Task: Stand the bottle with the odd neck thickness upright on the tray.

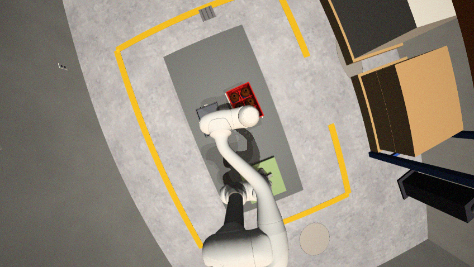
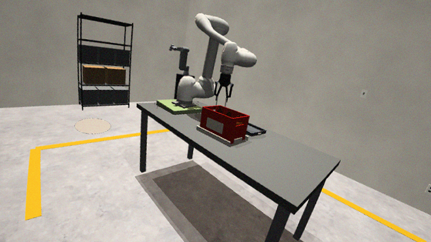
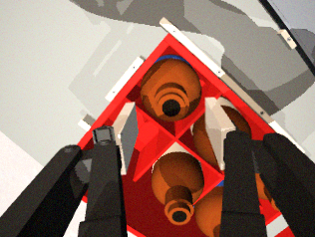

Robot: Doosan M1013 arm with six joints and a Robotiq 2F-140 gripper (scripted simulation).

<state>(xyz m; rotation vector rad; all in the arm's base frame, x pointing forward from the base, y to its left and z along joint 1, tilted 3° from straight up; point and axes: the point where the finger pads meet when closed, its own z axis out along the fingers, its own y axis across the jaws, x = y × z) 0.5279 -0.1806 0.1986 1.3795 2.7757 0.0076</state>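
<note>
The red crate lies 8 cm ahead of my hand, 6 cm to the right of it and 13 cm below it. The rest, counted from my hand: dark grey tray 14 cm ahead, 24 cm to the left, 20 cm below.
</note>
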